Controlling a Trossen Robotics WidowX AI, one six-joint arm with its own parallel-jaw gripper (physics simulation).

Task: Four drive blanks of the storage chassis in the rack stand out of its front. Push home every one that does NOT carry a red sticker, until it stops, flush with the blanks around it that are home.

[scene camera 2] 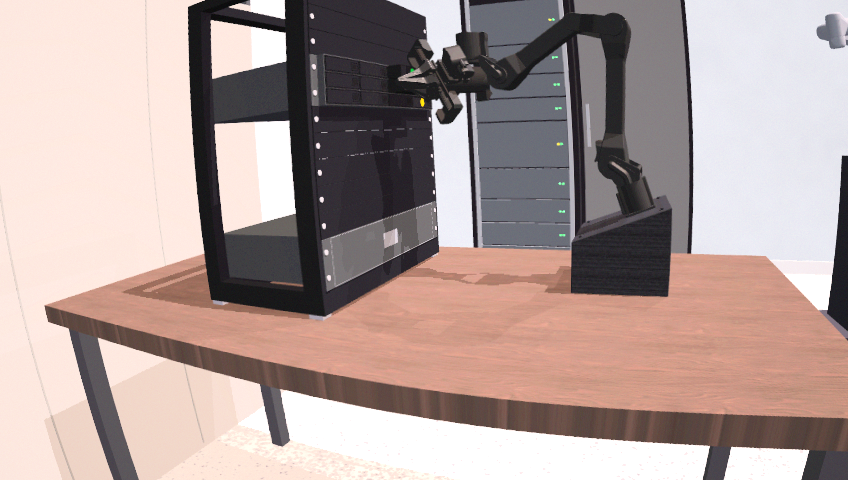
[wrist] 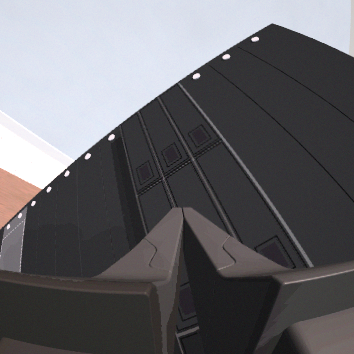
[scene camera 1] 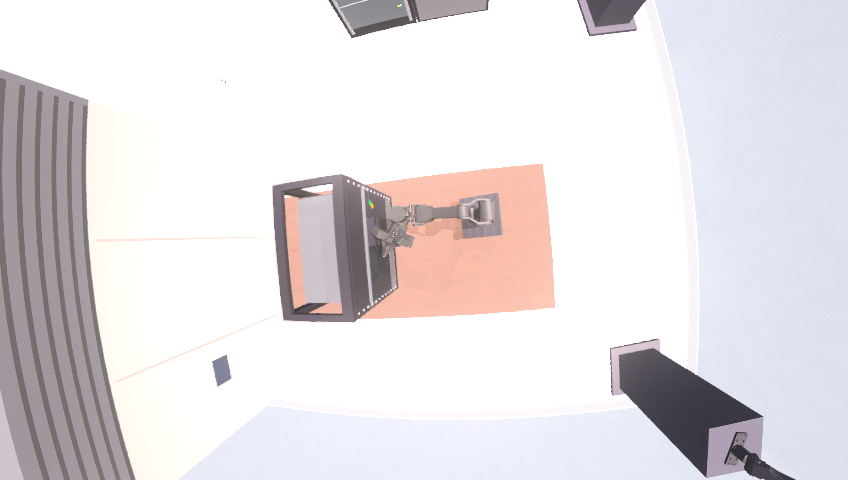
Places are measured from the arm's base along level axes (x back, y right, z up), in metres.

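Pixels of known places: gripper, fingertip midpoint: point(scene camera 2: 396, 81) point(wrist: 180, 216) point(scene camera 1: 383, 256); arm's base, origin of the base link: point(scene camera 2: 640, 210).
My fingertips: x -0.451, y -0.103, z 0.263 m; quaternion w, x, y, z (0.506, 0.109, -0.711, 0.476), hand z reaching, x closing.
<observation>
Ahead of a thing's pixels: the offset from my fingertips to its top centre. "*": to the spot under its first point. Level surfaces: height alone.
The storage chassis point(scene camera 2: 341, 81) point(wrist: 162, 170) sits in the upper part of the black rack point(scene camera 1: 349, 249) point(scene camera 2: 307, 178). Its dark blanks form three rows. In the wrist view, a top-row blank @[dx -0.112, dy -0.110, dz +0.040 m] point(wrist: 196, 117), a middle one @[* dx -0.049, dy -0.076, dz -0.001 m] point(wrist: 171, 154) and a lower one @[* dx -0.049, dy -0.076, dz -0.029 m] point(wrist: 145, 172) at the far end look level with each other. A dark block @[* dx -0.020, dy +0.048, dz +0.029 m] point(scene camera 2: 395, 70) stands out of the front beside the fingertips in scene camera 2. No red sticker shows. My gripper point(scene camera 2: 401, 79) point(wrist: 180, 216) is shut and empty, its tips close before the chassis front; contact cannot be told. The fingers hide part of the blanks.
Green @[* dx -0.004, dy +0.097, dz +0.032 m] point(scene camera 2: 411, 70) and yellow @[* dx -0.025, dy +0.208, dz -0.030 m] point(scene camera 2: 421, 102) lights show at the chassis's far end. Plain black panels lie above and below it. A grey unit point(scene camera 2: 363, 252) fills the rack's lower front. The arm's base block point(scene camera 2: 620, 261) point(scene camera 1: 498, 226) stands on the wooden table @[dz -0.406 m] point(scene camera 2: 476, 356) point(scene camera 1: 505, 273).
</observation>
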